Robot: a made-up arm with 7 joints. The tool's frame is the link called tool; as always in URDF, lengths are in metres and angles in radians. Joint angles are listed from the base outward.
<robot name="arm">
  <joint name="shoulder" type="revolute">
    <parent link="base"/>
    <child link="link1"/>
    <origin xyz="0 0 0.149" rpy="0 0 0"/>
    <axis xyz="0 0 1"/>
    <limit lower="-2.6" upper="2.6"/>
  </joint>
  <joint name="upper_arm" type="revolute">
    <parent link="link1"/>
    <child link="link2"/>
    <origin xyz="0.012 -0.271 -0.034" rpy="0 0 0"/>
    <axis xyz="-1 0 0"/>
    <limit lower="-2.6" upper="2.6"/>
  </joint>
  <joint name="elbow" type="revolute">
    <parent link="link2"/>
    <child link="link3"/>
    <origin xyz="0.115 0.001 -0.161" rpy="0 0 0"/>
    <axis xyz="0 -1 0"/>
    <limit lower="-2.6" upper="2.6"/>
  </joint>
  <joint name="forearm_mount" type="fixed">
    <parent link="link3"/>
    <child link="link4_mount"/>
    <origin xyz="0.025 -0.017 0.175" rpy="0 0 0"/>
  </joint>
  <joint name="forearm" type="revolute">
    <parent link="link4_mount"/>
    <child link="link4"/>
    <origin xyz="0.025 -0.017 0.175" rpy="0 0 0"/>
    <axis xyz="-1 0 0"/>
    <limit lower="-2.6" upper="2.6"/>
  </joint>
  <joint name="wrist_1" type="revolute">
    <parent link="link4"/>
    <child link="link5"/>
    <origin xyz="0.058 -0.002 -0.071" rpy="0 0 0"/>
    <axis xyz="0 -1 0"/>
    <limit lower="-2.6" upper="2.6"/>
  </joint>
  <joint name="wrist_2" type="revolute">
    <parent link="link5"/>
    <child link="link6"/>
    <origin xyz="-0.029 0.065 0.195" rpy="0 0 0"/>
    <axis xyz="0 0 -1"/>
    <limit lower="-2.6" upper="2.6"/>
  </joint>
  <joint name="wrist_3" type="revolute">
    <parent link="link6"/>
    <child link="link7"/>
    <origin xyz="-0.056 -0.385 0.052" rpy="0 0 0"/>
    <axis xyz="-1 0 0"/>
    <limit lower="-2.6" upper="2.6"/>
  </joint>
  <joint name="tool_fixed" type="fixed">
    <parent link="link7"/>
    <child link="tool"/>
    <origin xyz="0.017 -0.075 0.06" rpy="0 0 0"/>
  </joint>
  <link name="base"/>
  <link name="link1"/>
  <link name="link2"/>
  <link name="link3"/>
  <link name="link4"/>
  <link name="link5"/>
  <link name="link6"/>
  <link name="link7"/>
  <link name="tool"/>
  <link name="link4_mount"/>
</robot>
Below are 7 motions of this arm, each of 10 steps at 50 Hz.
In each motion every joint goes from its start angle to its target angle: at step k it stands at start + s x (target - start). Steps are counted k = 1, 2, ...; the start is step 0. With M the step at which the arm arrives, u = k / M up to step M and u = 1 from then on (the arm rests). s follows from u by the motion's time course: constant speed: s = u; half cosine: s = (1 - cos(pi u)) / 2; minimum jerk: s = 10 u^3 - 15 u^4 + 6 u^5.
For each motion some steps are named. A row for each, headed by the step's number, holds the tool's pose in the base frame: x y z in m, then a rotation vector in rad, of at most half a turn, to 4 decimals.
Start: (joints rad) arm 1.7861 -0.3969 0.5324 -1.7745 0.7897 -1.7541 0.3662
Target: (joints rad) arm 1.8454 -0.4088 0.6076 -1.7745 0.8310 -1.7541 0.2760
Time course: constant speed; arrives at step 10
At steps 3, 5, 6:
3: 0.7771 0.2545 0.1315 2.2700 -1.1015 0.8013
5: 0.7759 0.2558 0.1278 2.2929 -1.0993 0.8008
6: 0.7753 0.2565 0.1259 2.3044 -1.0982 0.8004

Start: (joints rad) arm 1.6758 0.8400 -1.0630 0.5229 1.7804 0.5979 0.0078
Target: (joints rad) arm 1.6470 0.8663 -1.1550 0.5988 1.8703 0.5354 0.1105
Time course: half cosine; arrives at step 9
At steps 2, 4, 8, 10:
2: 0.5917 0.2298 0.5015 0.0169 -1.1073 1.7764
4: 0.5943 0.2442 0.5097 -0.0285 -1.1255 1.7947
8: 0.6000 0.2715 0.5228 -0.1103 -1.1568 1.8291
10: 0.6003 0.2730 0.5234 -0.1145 -1.1584 1.8310

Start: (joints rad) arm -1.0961 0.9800 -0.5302 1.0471 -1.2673 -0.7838 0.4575
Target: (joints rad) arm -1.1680 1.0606 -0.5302 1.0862 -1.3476 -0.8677 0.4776
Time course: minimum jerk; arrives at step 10
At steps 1, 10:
1: -0.0467 -0.9229 0.3993 -0.0525 2.6415 -0.8720
10: -0.1367 -0.9027 0.4278 0.1171 2.7070 -0.9871

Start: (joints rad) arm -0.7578 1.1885 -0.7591 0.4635 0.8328 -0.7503 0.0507
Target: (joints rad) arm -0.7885 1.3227 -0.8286 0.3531 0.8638 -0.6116 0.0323
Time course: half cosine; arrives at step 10
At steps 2, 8, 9, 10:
2: 0.5095 -0.4715 0.3987 -1.0495 1.1225 0.3472
8: 0.4685 -0.4824 0.4333 -1.1060 1.1116 0.1556
9: 0.4647 -0.4826 0.4363 -1.1117 1.1102 0.1387
10: 0.4634 -0.4827 0.4373 -1.1137 1.1098 0.1328

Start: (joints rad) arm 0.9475 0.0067 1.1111 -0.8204 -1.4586 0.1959 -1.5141
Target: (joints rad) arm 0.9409 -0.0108 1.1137 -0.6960 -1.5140 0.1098 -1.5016
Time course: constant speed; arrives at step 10
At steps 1, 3, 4, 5, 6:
1: 0.5767 -0.2779 0.2609 1.1663 1.4759 0.8804
3: 0.5773 -0.2782 0.2621 1.1583 1.4717 0.8726
4: 0.5776 -0.2784 0.2627 1.1543 1.4697 0.8685
5: 0.5779 -0.2786 0.2632 1.1505 1.4678 0.8644
6: 0.5782 -0.2787 0.2636 1.1467 1.4660 0.8601

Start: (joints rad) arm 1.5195 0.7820 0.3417 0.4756 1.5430 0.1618 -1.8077
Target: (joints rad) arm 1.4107 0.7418 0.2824 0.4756 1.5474 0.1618 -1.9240
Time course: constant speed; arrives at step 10
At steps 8, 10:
8: 0.4851 -0.0853 0.5086 -0.6940 -0.1936 -2.8838
10: 0.4847 -0.0914 0.5064 -0.7132 -0.2278 -2.9010

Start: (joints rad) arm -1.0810 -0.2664 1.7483 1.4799 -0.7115 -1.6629 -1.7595
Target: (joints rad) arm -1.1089 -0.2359 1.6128 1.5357 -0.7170 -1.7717 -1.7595
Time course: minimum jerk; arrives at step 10
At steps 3, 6, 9, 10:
3: -0.6128 -0.0838 0.3538 0.9967 -0.6269 -0.7851
6: -0.5932 -0.1232 0.3805 1.0524 -0.5291 -0.8281
9: -0.5810 -0.1470 0.3937 1.0860 -0.4712 -0.8533
10: -0.5806 -0.1477 0.3940 1.0870 -0.4696 -0.8540

